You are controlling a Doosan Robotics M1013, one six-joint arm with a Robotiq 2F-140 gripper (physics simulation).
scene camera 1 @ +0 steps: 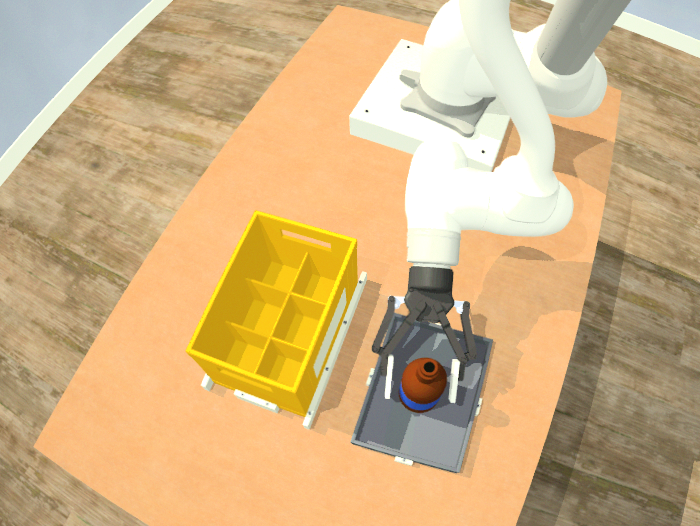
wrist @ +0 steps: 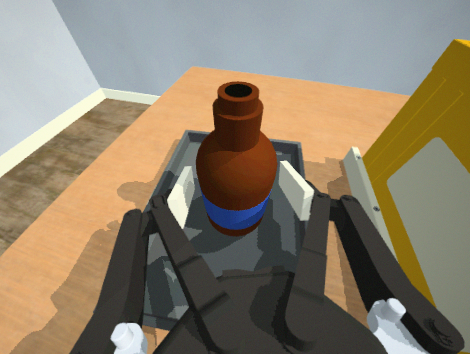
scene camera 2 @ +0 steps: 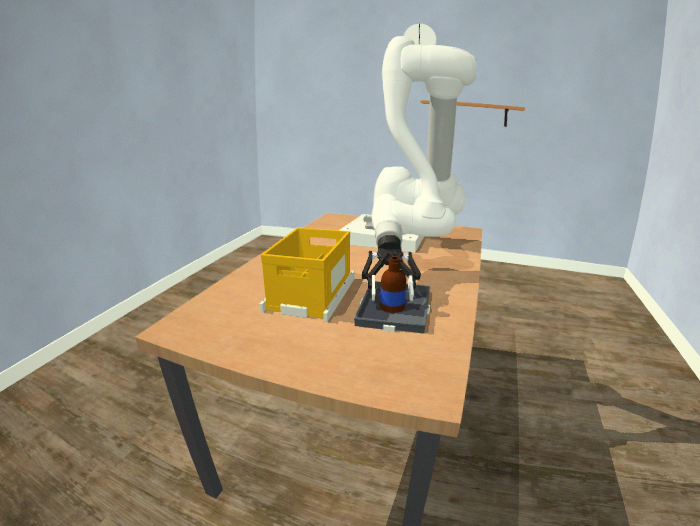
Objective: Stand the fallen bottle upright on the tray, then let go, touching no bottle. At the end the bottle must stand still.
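Frame: origin at the arm's base, x ahead, y left, z up, level; metres.
Where they show: gripper, between the fingertips: [scene camera 1: 419, 398] [scene camera 2: 392, 297]; arm's base, origin of its link: [scene camera 1: 449, 100].
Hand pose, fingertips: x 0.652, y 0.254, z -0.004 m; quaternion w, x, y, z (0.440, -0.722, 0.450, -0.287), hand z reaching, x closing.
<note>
Each offset is from my fingertips to the top centre of the thing. Level surfaces: height alone.
A brown bottle with a blue label @[dx -0.021, dy -0.007, dz +0.112 m] [scene camera 1: 423, 384] [scene camera 2: 392, 288] [wrist: 236, 170] stands upright on the grey tray @[dx -0.025, dy +0.001, dz -0.022 m] [scene camera 1: 410, 452] [scene camera 2: 390, 324] [wrist: 187, 134]. My gripper [scene camera 1: 421, 380] [scene camera 2: 392, 288] [wrist: 236, 175] is open, with one white finger pad on each side of the bottle. In the wrist view a gap shows between each pad and the bottle, so the pads stand apart from it. The gripper's body is behind the bottle, on the robot's side, over the tray's rear part. The bottle's base is in view in the wrist view and rests on the tray floor.
A yellow crate with dividers @[dx +0.002, dy -0.273, dz +0.128 m] [scene camera 1: 273, 370] [scene camera 2: 294, 285] [wrist: 400, 165] stands beside the tray on the wooden table @[dz -0.048 m] [scene camera 1: 226, 452] [scene camera 2: 294, 361] [wrist: 320, 85]. White rails @[dx -0.018, dy -0.176, dz -0.018 m] [scene camera 1: 333, 361] [wrist: 367, 185] edge the crate. The tray has a low rim and small white brackets at its sides.
</note>
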